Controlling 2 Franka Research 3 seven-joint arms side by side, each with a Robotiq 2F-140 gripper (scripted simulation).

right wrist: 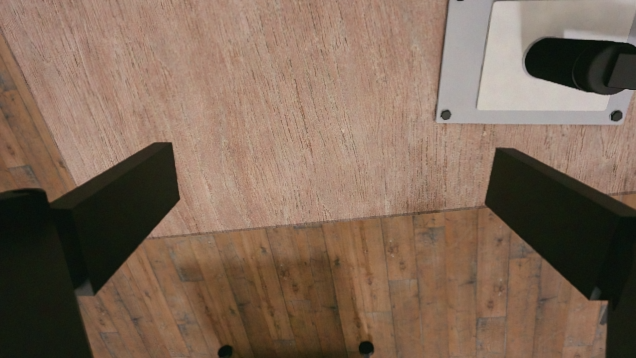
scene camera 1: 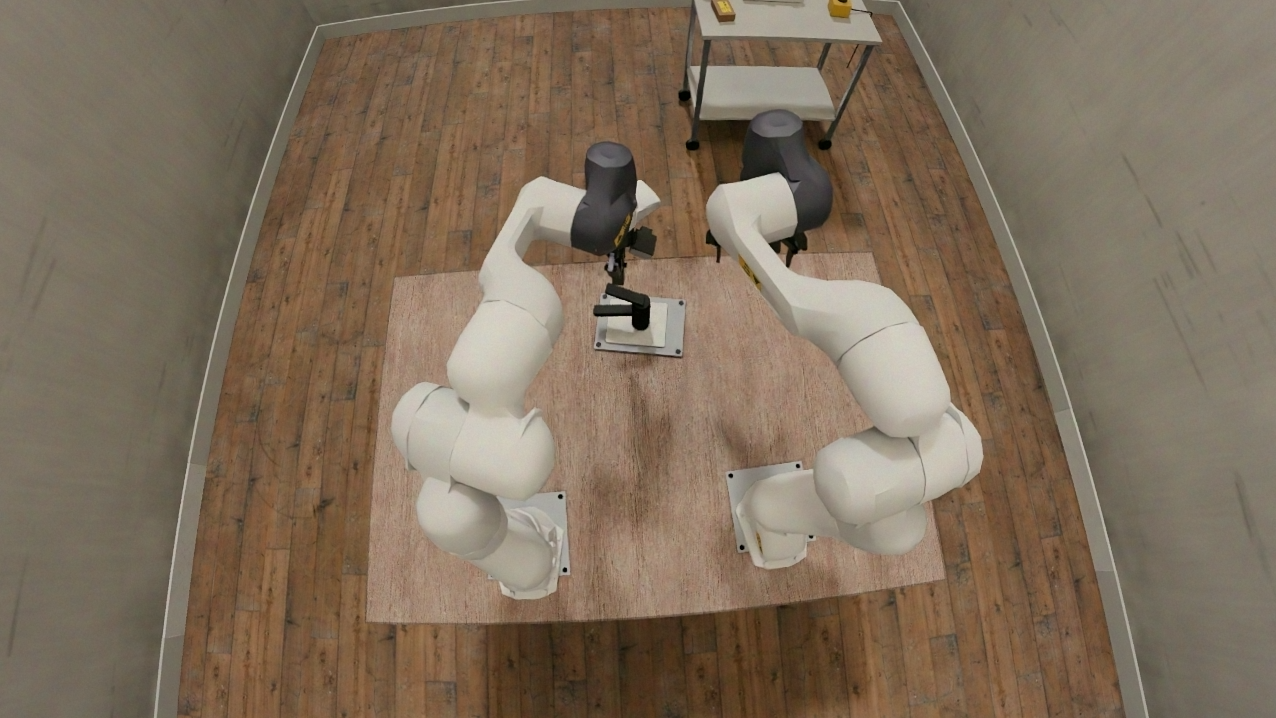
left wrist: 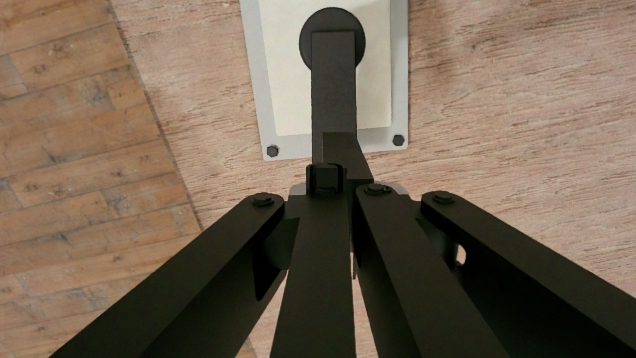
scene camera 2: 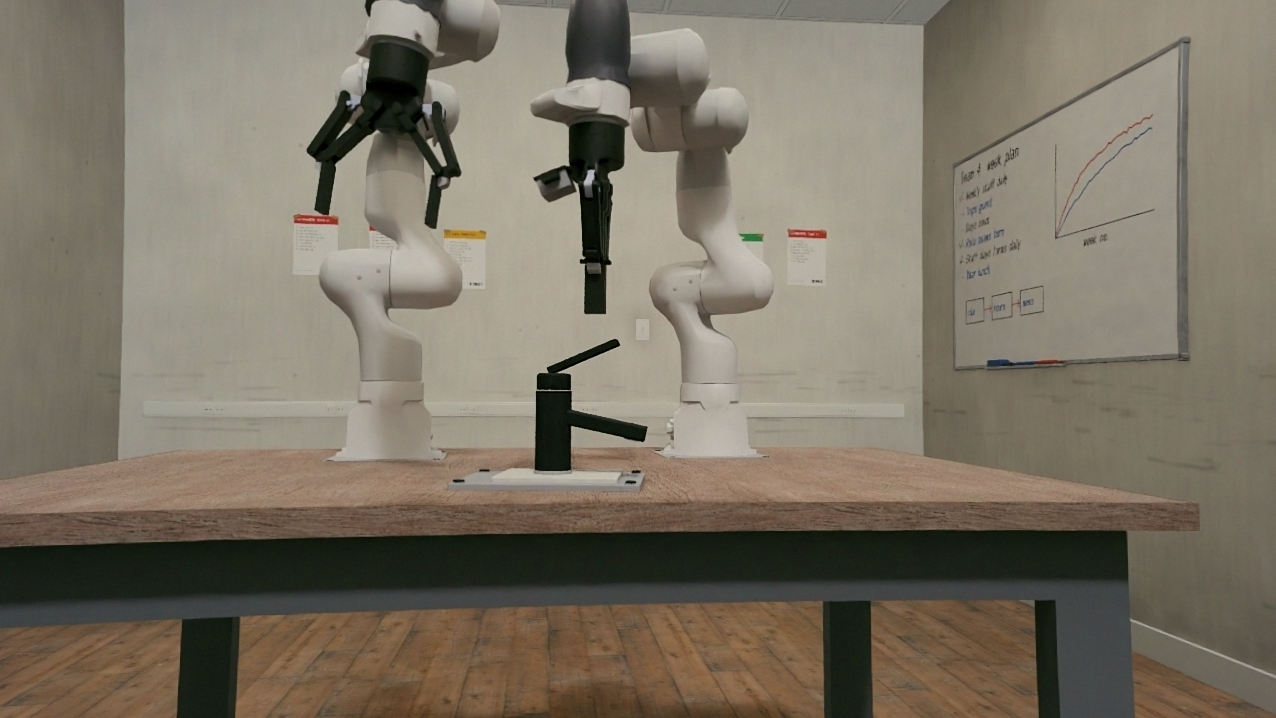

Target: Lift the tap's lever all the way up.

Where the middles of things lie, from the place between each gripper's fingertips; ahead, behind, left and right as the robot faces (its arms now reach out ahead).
Right now my left hand (scene camera 2: 595, 313) is 90 mm above the flat lever (left wrist: 333, 54) and 10 mm to the left of it. Also, from my left hand: black tap (scene camera 2: 554, 416) 140 mm below, 30 mm to the right, 10 mm behind; grey base plate (scene camera 2: 480, 480) 250 mm below, 50 mm to the right, 20 mm behind.
My right hand (scene camera 2: 375, 219) is 270 mm to the right of the flat lever, 190 mm above it and 40 mm short of it. From my right hand the other things lie so: black tap: 260 mm to the left, 240 mm below, 30 mm ahead; grey base plate: 350 mm below, 230 mm to the left, 30 mm ahead.
